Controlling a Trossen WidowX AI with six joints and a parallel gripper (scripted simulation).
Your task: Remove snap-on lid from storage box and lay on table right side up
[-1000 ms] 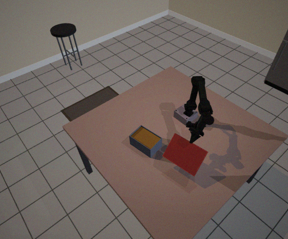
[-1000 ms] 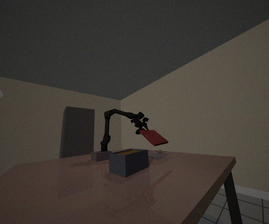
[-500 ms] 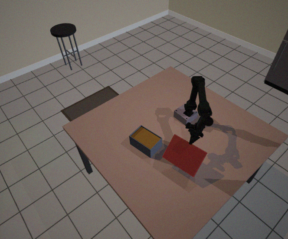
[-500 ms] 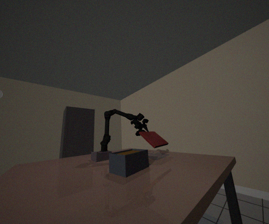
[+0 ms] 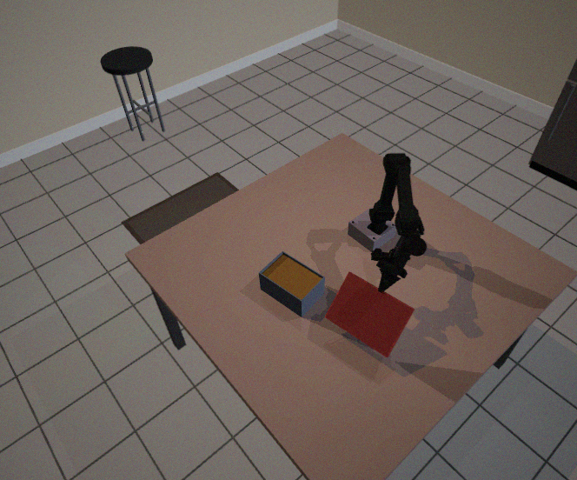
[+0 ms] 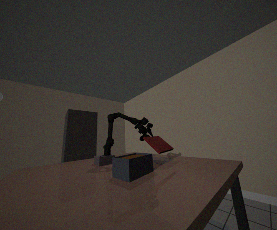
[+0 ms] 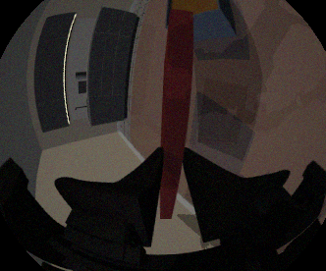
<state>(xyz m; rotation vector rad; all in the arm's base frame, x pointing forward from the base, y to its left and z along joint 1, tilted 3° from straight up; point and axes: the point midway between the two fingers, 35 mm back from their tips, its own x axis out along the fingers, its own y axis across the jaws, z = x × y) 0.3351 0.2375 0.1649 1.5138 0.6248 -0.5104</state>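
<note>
The red lid lies 70 mm ahead of my gripper tip and 50 mm below it. From my gripper tip the other things lie so: storage box (90 mm ahead, 320 mm to the right, 150 mm below).
</note>
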